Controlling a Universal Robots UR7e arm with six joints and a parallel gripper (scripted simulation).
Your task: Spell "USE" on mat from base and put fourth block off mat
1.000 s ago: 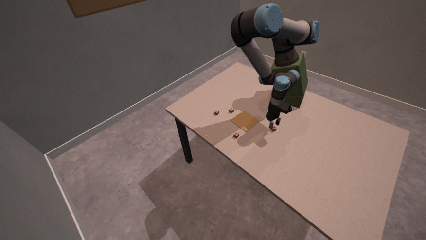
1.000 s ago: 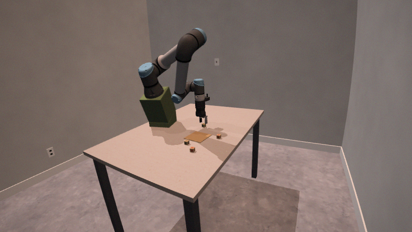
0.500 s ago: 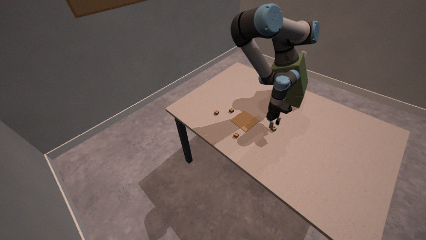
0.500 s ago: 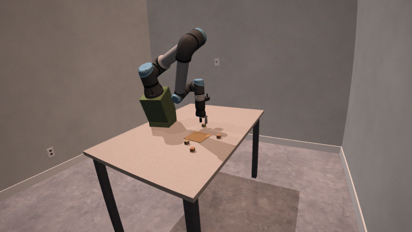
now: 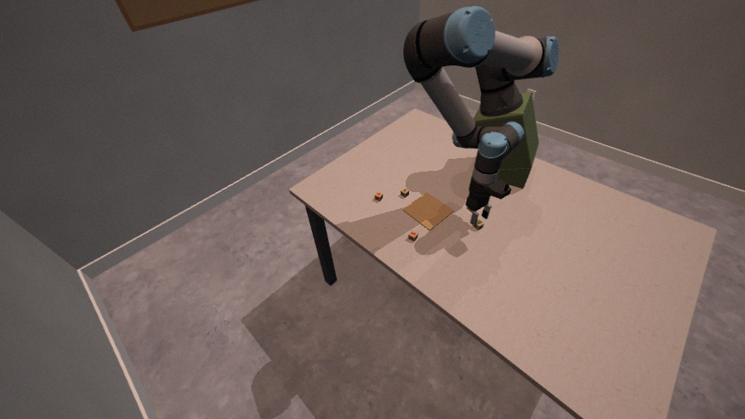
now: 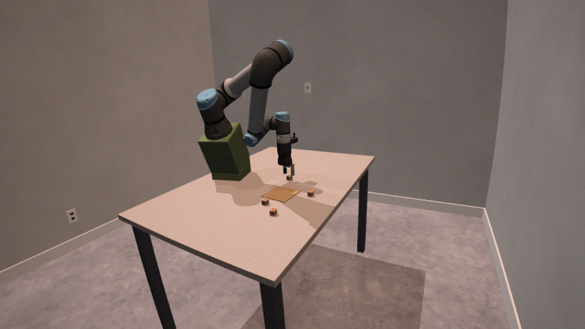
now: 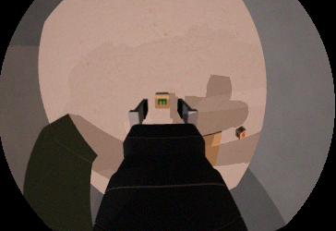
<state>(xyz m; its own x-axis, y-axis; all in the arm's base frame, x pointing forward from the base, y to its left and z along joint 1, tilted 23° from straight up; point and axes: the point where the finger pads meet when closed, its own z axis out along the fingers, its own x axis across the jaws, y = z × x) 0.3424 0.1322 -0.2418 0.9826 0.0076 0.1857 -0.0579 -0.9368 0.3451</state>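
Now: hand 80 mm short of the mat, 170 mm to the left of it and 50 mm above it.
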